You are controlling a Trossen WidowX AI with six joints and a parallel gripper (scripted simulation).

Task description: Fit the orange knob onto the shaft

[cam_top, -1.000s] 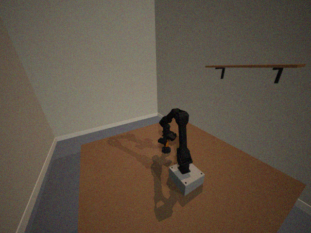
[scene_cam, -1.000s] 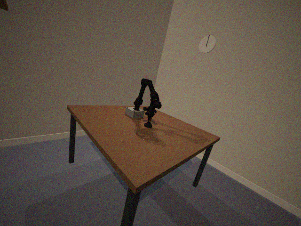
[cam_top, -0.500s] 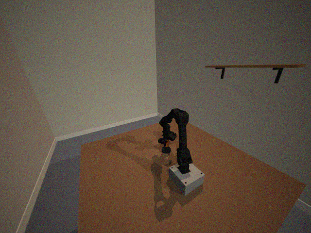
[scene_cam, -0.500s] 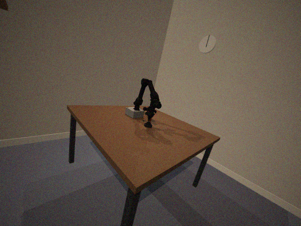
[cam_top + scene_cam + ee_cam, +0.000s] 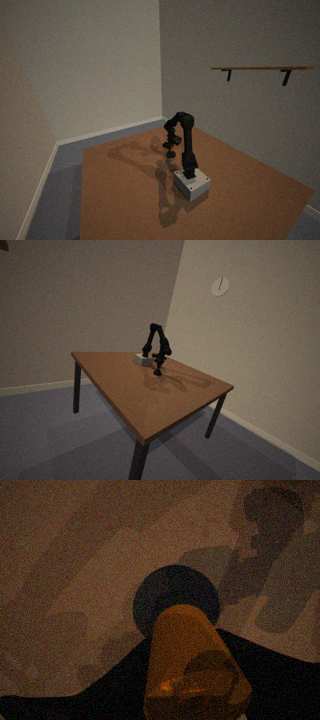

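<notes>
My gripper tip is now 2 cm below the orange knob. Also, from my gripper tip: round pedestal: 4 cm below.
</notes>
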